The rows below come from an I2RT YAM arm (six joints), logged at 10 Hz.
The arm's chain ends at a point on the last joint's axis. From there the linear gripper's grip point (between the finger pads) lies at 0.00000 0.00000 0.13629 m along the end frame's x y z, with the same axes.
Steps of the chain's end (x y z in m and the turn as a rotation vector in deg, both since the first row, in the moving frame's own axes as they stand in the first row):
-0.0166, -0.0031, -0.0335, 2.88, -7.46, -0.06
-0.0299, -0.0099, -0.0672, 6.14, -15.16, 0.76
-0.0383, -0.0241, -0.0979, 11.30, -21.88, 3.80
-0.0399, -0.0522, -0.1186, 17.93, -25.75, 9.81
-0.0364, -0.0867, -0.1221, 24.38, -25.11, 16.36
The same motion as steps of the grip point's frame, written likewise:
-0.0343, -0.0099, -0.0348, 2.88, -7.46, -0.06
-0.0654, -0.0245, -0.0727, 6.14, -15.16, 0.76
-0.0878, -0.0518, -0.1103, 11.30, -21.88, 3.80
-0.0943, -0.0976, -0.1385, 17.93, -25.75, 9.81
-0.0837, -0.1486, -0.1466, 24.38, -25.11, 16.36

